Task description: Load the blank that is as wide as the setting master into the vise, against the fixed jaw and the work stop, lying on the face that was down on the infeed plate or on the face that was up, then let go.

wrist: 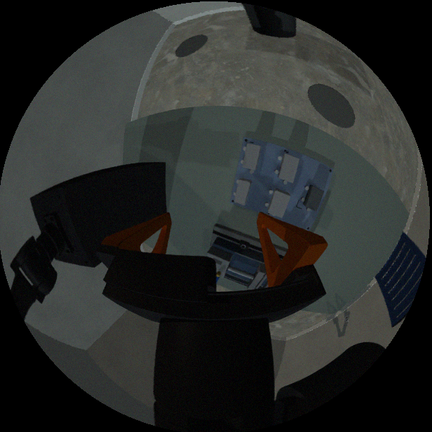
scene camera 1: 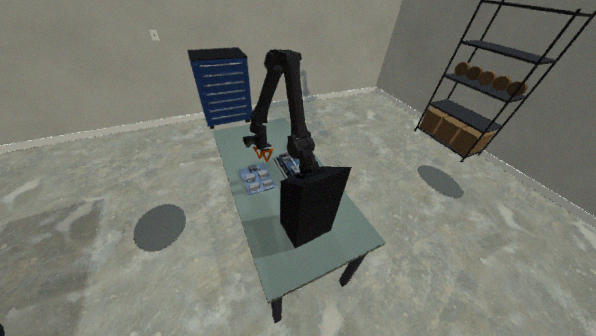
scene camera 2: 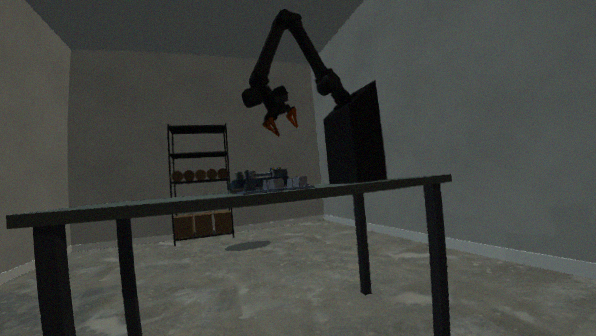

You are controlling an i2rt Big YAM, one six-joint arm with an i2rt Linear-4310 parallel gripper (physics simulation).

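Places are measured from the arm's base along level axes (x ahead, y left, z up), in centimetres.
Where they show: gripper, fingertip midpoint: (scene camera 1: 263, 160) (scene camera 2: 288, 131); arm's base, link origin: (scene camera 1: 311, 174) (scene camera 2: 345, 102).
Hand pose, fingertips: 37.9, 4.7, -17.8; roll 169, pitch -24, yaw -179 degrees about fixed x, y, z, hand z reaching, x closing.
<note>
Things, the pixels of their top centre, and the offset from my fingertips, as dx, dy, dz. "pt": a spot on its surface instead.
- blue plate, surface spot: (scene camera 1: 244, 172) pt +18.5, +6.6, -22.6
- vise, top centre: (scene camera 2: 258, 170) (scene camera 1: 293, 158) +4.1, -25.6, -13.5
Several light grey blocks, among them (wrist: 251, 156) (wrist: 289, 167) (wrist: 242, 192) (wrist: 279, 203), lie apart on the blue plate (wrist: 265, 177) (scene camera 1: 244, 172). A darker grey block (wrist: 314, 196) sits at one end of that plate; which block matches the setting master in width I cannot tell. The vise (wrist: 241, 246) (scene camera 1: 289, 164) stands beside the plate, nearer the arm's base; in the wrist view it is partly hidden by a finger and the gripper body, and its work stop is not clear. My gripper (scene camera 1: 263, 159) (scene camera 2: 287, 130) (wrist: 213, 216) is open and empty, high above the table, near the vise and plate.
The black pedestal (scene camera 1: 312, 210) (scene camera 2: 355, 140) carries the arm and stands on the green table (scene camera 1: 310, 262) (scene camera 2: 165, 206) beside the vise. The blue drawer cabinet (scene camera 1: 222, 90) (wrist: 405, 277) stands beyond the table's far end. A shelf rack (scene camera 1: 507, 50) (scene camera 2: 197, 129) stands away from the table.
</note>
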